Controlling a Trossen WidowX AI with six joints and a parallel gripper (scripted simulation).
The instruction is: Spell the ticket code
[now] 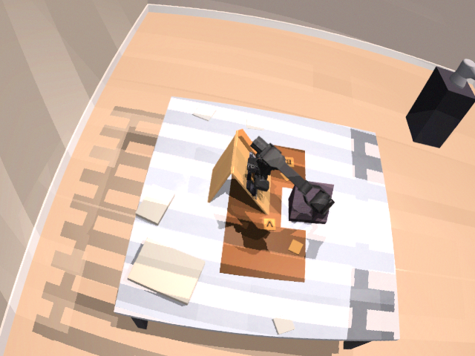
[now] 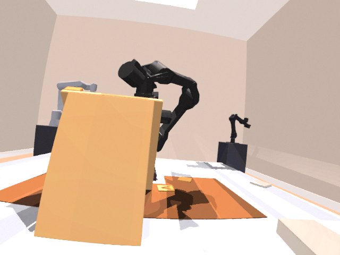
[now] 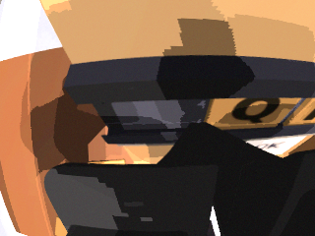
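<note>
Now: gripper tip 10 mm short of the q tile, 40 mm to the left of it and 10 mm above it. From my gripper tip the other things lie so: k tile (10 mm ahead, 100 mm to the right, 10 mm below); orange mat (130 mm behind, 180 mm below); white ticket (40 mm behind, 90 mm to the right, 90 mm below).
</note>
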